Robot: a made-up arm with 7 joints. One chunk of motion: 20 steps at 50 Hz.
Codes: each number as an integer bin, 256 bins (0 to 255) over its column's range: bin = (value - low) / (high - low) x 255, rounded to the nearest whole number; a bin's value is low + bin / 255 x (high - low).
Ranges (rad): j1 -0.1..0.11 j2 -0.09..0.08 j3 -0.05..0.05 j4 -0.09..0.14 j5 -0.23..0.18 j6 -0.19..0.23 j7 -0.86..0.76
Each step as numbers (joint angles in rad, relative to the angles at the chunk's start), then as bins.
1 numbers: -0.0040 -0.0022 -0.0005 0.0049 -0.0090 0.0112 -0.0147
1 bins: 117 132 126 105 137 122 133
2 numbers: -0.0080 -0.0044 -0.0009 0.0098 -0.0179 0.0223 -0.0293
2 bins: 112 128 125 111 132 129 131
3 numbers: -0.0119 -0.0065 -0.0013 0.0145 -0.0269 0.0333 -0.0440
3 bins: 107 125 124 116 126 136 128
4 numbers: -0.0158 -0.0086 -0.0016 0.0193 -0.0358 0.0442 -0.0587
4 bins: 102 122 123 121 121 142 126
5 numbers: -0.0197 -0.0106 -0.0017 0.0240 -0.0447 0.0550 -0.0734
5 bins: 98 119 123 126 115 149 124
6 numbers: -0.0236 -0.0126 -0.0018 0.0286 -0.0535 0.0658 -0.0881
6 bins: 93 116 123 131 110 155 122
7 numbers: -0.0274 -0.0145 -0.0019 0.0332 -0.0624 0.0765 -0.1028
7 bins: 88 113 123 137 104 162 119
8 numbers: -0.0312 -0.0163 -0.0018 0.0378 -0.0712 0.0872 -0.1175
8 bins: 84 111 123 142 99 168 117
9 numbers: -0.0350 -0.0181 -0.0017 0.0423 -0.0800 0.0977 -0.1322
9 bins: 79 108 123 147 93 175 115
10 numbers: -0.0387 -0.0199 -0.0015 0.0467 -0.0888 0.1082 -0.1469
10 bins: 74 105 124 152 88 181 112
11 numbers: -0.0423 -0.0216 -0.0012 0.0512 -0.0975 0.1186 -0.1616
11 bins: 70 103 124 157 82 187 110
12 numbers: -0.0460 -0.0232 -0.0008 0.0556 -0.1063 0.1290 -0.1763
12 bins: 66 100 125 161 77 194 108
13 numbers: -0.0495 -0.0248 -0.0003 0.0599 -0.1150 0.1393 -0.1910
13 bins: 61 98 127 166 72 200 105
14 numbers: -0.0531 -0.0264 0.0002 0.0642 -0.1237 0.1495 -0.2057
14 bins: 57 95 128 171 66 206 103
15 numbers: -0.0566 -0.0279 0.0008 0.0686 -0.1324 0.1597 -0.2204
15 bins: 53 93 130 176 61 212 101
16 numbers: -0.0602 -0.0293 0.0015 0.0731 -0.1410 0.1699 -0.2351
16 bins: 48 91 131 181 55 219 98
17 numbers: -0.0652 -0.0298 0.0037 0.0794 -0.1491 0.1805 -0.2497
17 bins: 42 90 137 188 50 225 96
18 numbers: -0.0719 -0.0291 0.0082 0.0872 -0.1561 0.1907 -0.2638
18 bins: 34 91 148 196 46 231 94
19 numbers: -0.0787 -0.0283 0.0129 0.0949 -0.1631 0.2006 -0.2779
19 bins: 26 93 160 205 42 237 92
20 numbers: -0.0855 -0.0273 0.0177 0.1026 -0.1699 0.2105 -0.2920
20 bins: 18 94 173 214 37 243 89
